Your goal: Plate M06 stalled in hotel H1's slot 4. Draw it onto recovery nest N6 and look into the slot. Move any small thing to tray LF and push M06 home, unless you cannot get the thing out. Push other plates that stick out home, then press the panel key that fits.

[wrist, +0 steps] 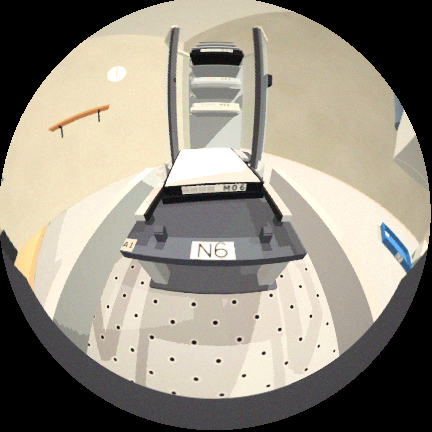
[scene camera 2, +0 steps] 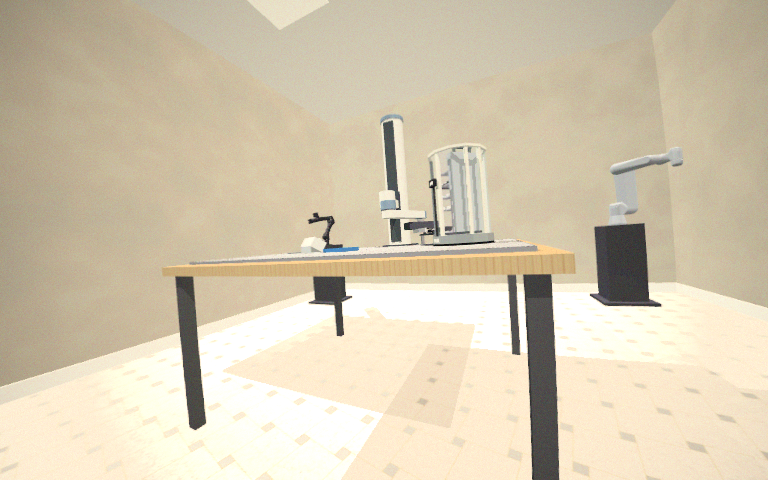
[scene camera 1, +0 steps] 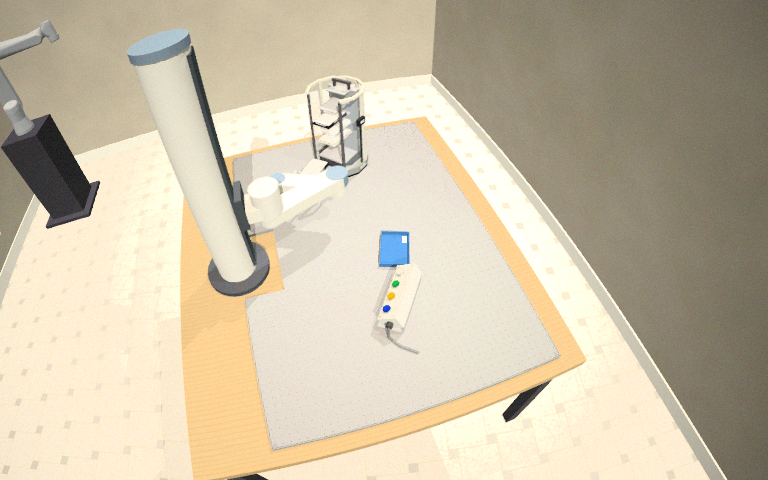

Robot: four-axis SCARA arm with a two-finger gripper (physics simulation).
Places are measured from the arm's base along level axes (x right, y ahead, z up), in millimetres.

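Pixels of known places: gripper, fingertip midpoint: (wrist: 213, 175); arm's base, link origin: (scene camera 1: 239, 269).
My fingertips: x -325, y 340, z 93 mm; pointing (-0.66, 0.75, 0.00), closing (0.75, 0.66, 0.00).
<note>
Ahead of a thing's pixels: the offset from my fingertips to its top centre.
Plate M06 @(dz +6, dx -38, dy +34 mm) (wrist: 209, 165) (scene camera 1: 314, 166) is white with a dark front edge and a label. It lies low between the guide rails of nest N6 @(dz -10, dx -10, dy +13 mm) (wrist: 212, 264), with its back end at the mouth of hotel H1 @(dz +327, dx -151, dy +180 mm) (wrist: 173, 100) (scene camera 1: 312, 125) (scene camera 2: 460, 190). The front part of the nest is bare. My gripper (scene camera 2: 417, 225) is shut on M06; its fingers are out of the wrist view and hidden under the arm's end (scene camera 1: 336, 173) in scene camera 1. The slot behind the plate is hidden. Blue tray LF @(dz -62, dx +423, dy +242 mm) (scene camera 1: 394, 248) (wrist: 393, 243) (scene camera 2: 341, 249) lies mid-table. The key panel @(dz +4, dx +642, dy +185 mm) (scene camera 1: 397, 297) (scene camera 2: 312, 245) has green, yellow and blue keys.
Higher hotel slots hold a dark plate @(dz +194, dx -119, dy +140 mm) (wrist: 216, 56) and two light plates @(dz +141, dx -136, dy +159 mm) (wrist: 215, 82) @(dz +88, dx -137, dy +159 mm) (wrist: 214, 106). The arm's column (scene camera 1: 196, 162) (scene camera 2: 393, 181) stands at the left of the mat. A small black stand (scene camera 2: 325, 229) rises behind the panel. A dark pedestal (scene camera 2: 611, 267) stands off the table.
</note>
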